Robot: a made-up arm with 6 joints.
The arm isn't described. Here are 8 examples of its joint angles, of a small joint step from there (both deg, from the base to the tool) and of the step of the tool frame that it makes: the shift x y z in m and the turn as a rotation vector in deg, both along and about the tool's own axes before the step.
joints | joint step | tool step
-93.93 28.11 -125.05 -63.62 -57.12 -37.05 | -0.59 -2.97 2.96 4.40 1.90 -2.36 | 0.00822 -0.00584 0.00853 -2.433 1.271 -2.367
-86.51 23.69 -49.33 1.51 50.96 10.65 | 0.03 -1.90 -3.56 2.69 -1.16 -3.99 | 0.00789 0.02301 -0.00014 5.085 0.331 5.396
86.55 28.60 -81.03 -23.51 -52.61 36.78 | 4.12 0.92 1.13 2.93 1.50 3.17 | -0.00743 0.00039 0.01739 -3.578 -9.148 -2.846
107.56 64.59 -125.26 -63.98 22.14 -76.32 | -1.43 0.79 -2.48 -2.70 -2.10 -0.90 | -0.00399 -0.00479 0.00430 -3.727 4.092 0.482
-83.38 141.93 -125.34 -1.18 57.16 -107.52 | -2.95 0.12 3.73 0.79 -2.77 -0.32 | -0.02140 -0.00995 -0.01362 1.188 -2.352 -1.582
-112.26 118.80 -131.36 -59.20 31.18 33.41 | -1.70 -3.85 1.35 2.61 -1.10 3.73 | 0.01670 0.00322 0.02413 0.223 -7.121 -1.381
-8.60 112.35 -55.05 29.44 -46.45 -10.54 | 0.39 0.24 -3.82 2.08 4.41 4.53 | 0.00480 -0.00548 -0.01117 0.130 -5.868 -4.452
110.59 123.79 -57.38 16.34 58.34 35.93 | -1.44 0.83 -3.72 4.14 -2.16 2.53 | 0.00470 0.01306 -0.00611 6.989 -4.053 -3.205
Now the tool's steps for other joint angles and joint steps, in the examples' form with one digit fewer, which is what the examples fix.
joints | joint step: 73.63 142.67 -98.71 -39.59 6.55 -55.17 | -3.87 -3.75 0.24 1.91 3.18 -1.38
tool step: -0.0244 0.0019 0.0295 -1.71 -1.35 -5.34
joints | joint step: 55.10 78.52 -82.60 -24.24 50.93 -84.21 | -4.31 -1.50 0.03 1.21 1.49 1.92
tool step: -0.0186 0.0008 0.0051 0.74 -3.85 -5.16
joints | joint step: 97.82 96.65 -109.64 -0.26 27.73 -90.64 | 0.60 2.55 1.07 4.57 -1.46 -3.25
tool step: 0.0024 -0.0075 -0.0212 2.87 -1.38 1.30
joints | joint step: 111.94 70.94 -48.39 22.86 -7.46 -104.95 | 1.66 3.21 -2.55 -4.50 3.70 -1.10
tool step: 0.0057 -0.0053 -0.0119 4.81 4.92 3.87
